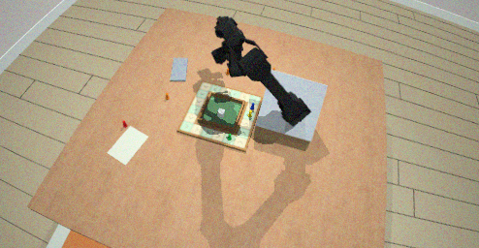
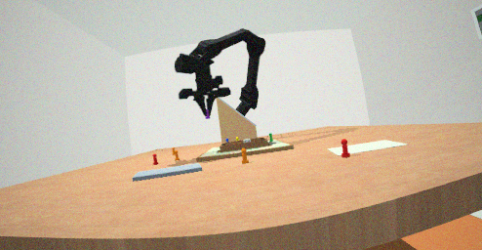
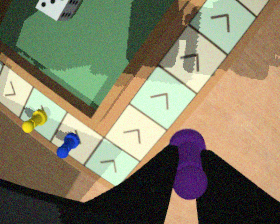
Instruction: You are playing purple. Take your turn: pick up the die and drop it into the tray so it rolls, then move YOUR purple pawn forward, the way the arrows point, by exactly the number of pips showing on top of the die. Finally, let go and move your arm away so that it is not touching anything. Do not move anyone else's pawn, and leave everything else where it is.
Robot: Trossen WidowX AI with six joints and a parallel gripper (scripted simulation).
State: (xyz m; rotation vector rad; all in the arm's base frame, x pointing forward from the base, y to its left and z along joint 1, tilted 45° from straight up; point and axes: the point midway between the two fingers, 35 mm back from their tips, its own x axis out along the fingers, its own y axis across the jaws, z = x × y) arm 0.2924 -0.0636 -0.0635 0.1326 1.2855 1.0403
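Right now my gripper tip is 130 mm to the right of the white die, 110 mm above it and 10 mm past it. From my gripper tip the other things lie so: blue pawn: 120 mm behind, 110 mm below, 40 mm to the left; then green tray: 130 mm below, 120 mm to the left, 10 mm behind; then purple pawn: 10 mm above.
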